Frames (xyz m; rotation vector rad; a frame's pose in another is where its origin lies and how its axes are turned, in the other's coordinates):
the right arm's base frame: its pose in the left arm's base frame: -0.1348 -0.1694 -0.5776 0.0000 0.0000 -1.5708
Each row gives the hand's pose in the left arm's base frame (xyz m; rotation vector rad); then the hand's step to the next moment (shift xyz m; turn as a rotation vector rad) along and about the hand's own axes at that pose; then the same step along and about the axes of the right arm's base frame.
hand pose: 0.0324 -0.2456 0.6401 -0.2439 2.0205 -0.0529
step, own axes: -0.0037 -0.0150 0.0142 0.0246 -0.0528 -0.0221
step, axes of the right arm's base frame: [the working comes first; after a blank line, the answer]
step, axes of the left arm's base frame: 0.0165 -0.0130 -0.0009 -0.0224 -0.0580 -0.0042

0.0130 0.0165 -0.0009 0.0580 -0.0224 -0.0042
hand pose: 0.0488 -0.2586 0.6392 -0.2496 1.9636 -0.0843
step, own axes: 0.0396 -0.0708 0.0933 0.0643 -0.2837 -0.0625
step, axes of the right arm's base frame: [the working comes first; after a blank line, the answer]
step, axes of the left arm's base frame: 0.0802 -0.0722 -0.0603 -0.0430 -0.2940 0.0163

0.0722 0.0802 -0.0603 0.2940 -0.0430 0.0163
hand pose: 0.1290 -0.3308 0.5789 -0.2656 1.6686 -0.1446
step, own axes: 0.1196 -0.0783 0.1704 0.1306 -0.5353 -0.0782
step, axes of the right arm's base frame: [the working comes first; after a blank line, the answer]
step, axes of the left arm's base frame: 0.1643 -0.0959 -0.1153 -0.0427 -0.5546 0.0173

0.0959 0.1643 -0.1153 0.5546 -0.0427 0.0173
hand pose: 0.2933 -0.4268 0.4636 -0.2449 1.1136 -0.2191
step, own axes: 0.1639 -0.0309 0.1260 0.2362 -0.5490 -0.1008
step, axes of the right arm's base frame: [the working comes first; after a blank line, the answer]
step, axes of the left arm's base frame: 0.1820 -0.0671 -0.0780 -0.0189 -0.6007 -0.0785

0.0671 0.1820 -0.0780 0.6007 -0.0189 -0.0785
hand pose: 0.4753 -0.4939 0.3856 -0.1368 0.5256 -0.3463
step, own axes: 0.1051 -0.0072 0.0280 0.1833 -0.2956 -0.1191
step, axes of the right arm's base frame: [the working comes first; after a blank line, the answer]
step, axes of the left arm's base frame: 0.0973 -0.0432 -0.0235 0.0020 -0.3461 -0.1241

0.0432 0.0973 -0.0235 0.3461 0.0020 -0.1241
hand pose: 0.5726 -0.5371 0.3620 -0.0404 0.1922 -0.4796
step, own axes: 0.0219 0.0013 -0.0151 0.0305 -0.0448 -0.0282
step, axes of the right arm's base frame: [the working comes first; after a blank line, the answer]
step, axes of the left arm's base frame: 0.0167 -0.0089 -0.0187 0.0007 -0.0536 -0.0292

0.0089 0.0167 -0.0187 0.0536 0.0007 -0.0292
